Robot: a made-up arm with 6 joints.
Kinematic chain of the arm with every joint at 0, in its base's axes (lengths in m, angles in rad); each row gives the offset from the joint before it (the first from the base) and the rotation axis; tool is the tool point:
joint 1: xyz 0 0 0.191 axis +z
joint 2: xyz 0 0.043 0 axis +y
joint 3: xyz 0 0 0.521 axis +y
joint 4: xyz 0 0 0.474 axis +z
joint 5: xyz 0 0 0 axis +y
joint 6: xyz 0 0 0.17 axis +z
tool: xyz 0 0 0
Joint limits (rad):
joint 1: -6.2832..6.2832
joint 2: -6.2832..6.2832
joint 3: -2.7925..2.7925
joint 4: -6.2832..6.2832
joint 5: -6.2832..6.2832
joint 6: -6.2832..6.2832
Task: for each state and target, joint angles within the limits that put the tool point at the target. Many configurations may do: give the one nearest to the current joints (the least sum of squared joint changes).
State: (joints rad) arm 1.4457 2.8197 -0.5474 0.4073 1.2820 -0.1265
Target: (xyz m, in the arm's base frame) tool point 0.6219 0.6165 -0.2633
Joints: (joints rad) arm 0.6734 2.4161 -1.0290 0.3101 1.3914 -0.1265
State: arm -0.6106 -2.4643 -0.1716 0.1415 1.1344 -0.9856
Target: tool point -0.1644 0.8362 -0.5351
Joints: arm -1.2887 -2.3149 -0.1450 0.2468 0.8732 -0.9856
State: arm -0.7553 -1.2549 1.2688 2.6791 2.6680 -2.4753
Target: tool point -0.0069 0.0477 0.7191
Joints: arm -0.6601 -0.6559 1.7846 2.6290 3.2564 -2.4753
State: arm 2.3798 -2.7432 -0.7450 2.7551 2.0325 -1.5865
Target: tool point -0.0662 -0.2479 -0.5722
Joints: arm 1.8732 -2.3845 -0.8211 2.4606 2.0691 -1.5865
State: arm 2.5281 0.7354 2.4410 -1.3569 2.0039 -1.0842
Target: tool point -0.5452 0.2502 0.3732
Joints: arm 2.9078 0.5362 1.7464 -1.6286 1.9097 -1.0842
